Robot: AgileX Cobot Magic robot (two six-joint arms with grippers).
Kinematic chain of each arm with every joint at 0, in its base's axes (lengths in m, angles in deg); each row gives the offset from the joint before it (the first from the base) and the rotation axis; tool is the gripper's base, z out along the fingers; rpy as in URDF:
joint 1: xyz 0 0 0.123 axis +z
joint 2: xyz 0 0 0 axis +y
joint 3: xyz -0.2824 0 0.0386 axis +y
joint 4: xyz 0.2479 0 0.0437 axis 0.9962 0 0.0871
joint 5: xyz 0 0 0 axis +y
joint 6: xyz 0.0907 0 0.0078 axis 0.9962 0 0.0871
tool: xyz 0 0 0 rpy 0 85 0
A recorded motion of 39 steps. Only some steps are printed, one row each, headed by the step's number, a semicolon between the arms.
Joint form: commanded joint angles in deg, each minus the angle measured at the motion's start. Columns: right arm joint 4, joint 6, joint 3, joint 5, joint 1, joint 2; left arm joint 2, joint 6, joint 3, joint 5, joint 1, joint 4.
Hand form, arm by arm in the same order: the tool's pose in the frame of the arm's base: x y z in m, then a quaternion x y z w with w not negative. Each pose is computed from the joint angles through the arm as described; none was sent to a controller.
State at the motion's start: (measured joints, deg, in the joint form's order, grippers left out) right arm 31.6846 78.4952 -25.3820 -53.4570 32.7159 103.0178; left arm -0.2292 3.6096 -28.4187 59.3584 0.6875 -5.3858
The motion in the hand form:
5: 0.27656 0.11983 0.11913 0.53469 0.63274 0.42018 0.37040; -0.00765 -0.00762 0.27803 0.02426 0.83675 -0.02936 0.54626
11: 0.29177 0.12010 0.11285 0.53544 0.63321 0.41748 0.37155; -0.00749 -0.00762 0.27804 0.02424 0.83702 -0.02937 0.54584
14: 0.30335 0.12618 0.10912 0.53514 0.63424 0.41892 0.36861; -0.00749 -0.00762 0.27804 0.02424 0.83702 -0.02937 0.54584
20: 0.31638 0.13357 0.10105 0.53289 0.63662 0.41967 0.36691; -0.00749 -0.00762 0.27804 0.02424 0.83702 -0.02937 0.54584
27: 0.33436 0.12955 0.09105 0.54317 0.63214 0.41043 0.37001; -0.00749 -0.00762 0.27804 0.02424 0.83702 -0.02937 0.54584
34: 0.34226 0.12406 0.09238 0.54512 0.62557 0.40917 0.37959; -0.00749 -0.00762 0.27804 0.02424 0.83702 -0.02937 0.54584
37: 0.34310 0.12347 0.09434 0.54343 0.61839 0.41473 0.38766; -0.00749 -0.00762 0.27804 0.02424 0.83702 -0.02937 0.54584
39: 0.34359 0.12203 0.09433 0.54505 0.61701 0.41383 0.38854; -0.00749 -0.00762 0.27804 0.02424 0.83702 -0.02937 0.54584
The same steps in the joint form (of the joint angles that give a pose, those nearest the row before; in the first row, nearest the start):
5: -6.48 1.60 -5.44 3.09 -3.61 3.55; -1.55 -0.06 0.17 -0.46 -0.23 -0.17
11: -8.02 1.78 -8.54 3.61 -5.27 6.48; -1.49 -0.05 0.17 -0.46 -0.23 -0.17
14: -8.31 1.78 -11.57 4.59 -5.39 8.65; -1.49 -0.05 0.17 -0.46 -0.23 -0.17
20: -8.71 1.78 -15.07 4.93 -5.39 11.92; -1.49 -0.05 0.17 -0.46 -0.23 -0.17
27: -8.94 1.55 -18.85 5.96 -7.39 15.36; -1.49 -0.05 0.17 -0.46 -0.23 -0.17
34: -8.94 0.86 -20.11 5.96 -8.71 15.81; -1.49 -0.05 0.17 -0.46 -0.23 -0.17
37: -8.65 0.86 -20.11 4.58 -8.71 15.81; -1.49 -0.05 0.17 -0.46 -0.23 -0.17
39: -8.59 0.86 -20.11 4.58 -8.94 15.81; -1.49 -0.05 0.17 -0.46 -0.23 -0.17

